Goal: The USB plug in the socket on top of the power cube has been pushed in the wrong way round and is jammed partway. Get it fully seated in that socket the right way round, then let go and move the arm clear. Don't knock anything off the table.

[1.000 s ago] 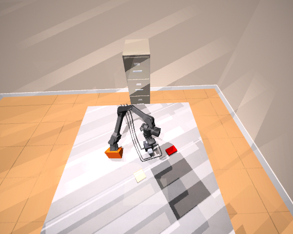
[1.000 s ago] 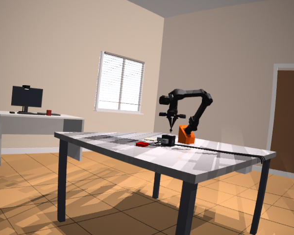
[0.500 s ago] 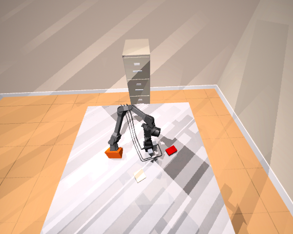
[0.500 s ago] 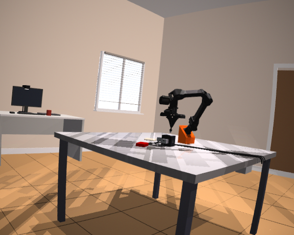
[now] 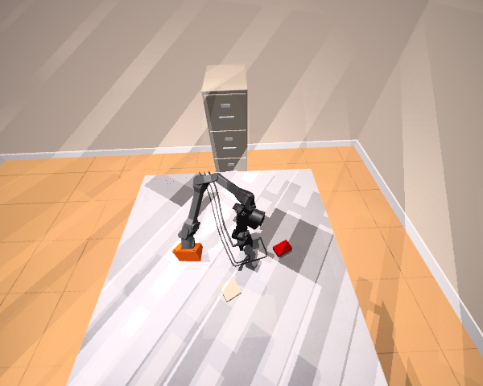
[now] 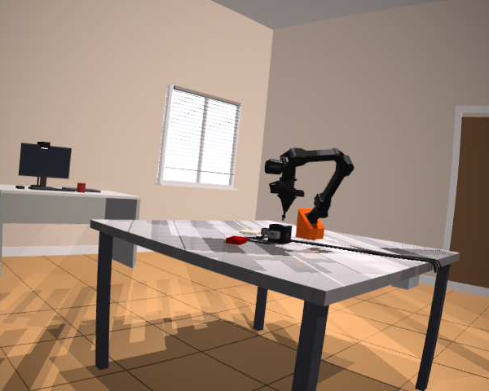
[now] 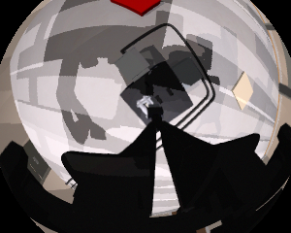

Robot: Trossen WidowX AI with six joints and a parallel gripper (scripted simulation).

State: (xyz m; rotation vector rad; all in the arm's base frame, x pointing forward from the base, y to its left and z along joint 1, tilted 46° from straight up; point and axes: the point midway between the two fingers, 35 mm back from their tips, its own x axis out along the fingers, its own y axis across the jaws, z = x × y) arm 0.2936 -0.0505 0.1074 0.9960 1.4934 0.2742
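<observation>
My gripper tip is 20 mm above the USB plug. Round my gripper tip: pad: 100 mm behind, 250 mm to the right, 130 mm below; red block: 220 mm ahead, 80 mm to the right, 120 mm below.
</observation>
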